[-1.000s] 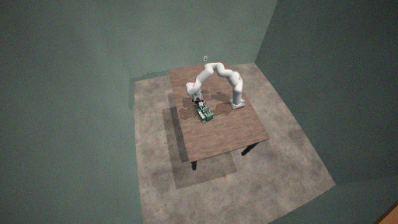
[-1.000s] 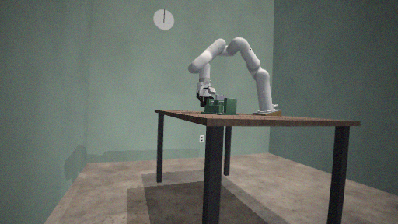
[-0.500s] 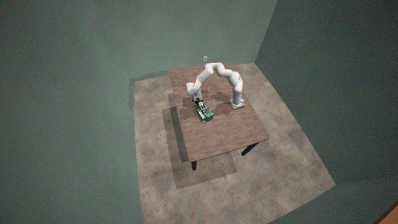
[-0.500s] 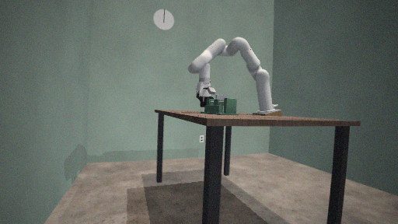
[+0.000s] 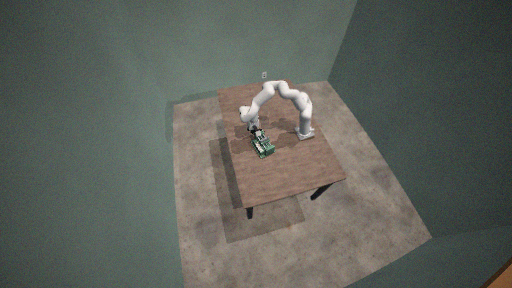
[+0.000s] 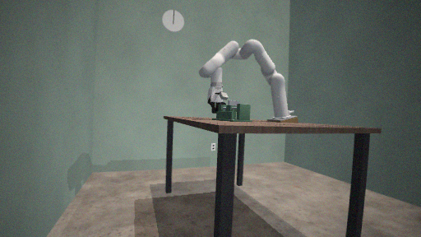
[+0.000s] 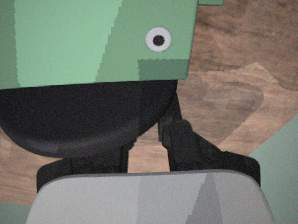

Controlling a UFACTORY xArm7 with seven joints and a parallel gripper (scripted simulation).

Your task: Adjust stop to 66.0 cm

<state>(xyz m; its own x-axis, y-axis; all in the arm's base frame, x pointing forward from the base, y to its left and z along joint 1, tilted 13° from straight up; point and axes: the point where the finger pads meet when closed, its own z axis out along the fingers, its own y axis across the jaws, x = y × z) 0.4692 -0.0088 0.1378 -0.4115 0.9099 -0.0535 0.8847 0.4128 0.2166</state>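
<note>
Now: the black handwheel 2 cm to the left of my hand and 2 cm behind it. Round my hand: green stop fixture: 13 cm to the left, 8 cm behind, 3 cm above.
</note>
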